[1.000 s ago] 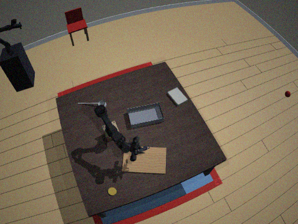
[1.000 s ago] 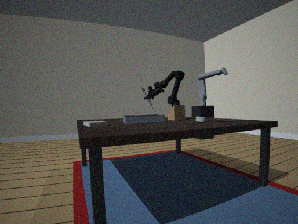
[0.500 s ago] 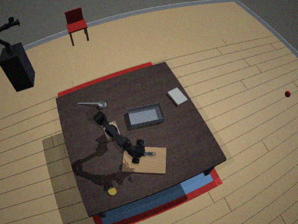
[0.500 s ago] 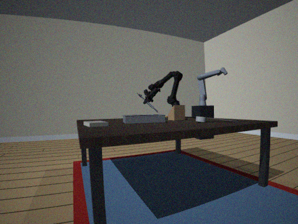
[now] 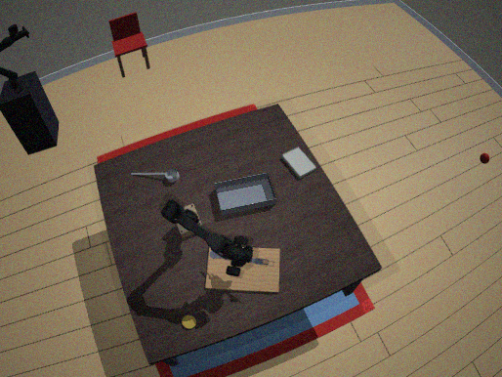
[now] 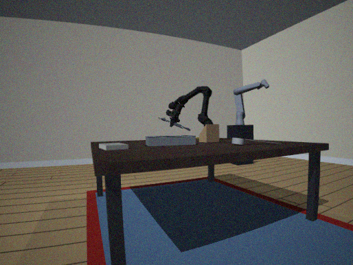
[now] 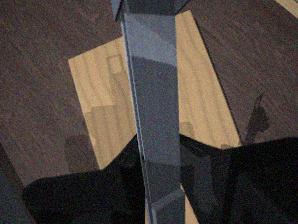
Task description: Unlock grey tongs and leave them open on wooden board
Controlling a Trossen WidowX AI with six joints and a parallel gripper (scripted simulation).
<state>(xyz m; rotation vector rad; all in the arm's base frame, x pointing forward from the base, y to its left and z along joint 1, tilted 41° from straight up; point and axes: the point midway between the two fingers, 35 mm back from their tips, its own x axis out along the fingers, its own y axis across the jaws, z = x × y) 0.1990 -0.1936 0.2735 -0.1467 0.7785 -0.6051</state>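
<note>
My gripper tip is 12 cm above the wooden board, 1 cm to the right of it and 1 cm past it. The rest, counted from my gripper tip: yellow disc (34 cm behind, 20 cm to the right, 11 cm below); then grey roasting tin (42 cm to the left, 12 cm ahead, 10 cm below); then white block (55 cm to the left, 49 cm ahead, 11 cm below).
</note>
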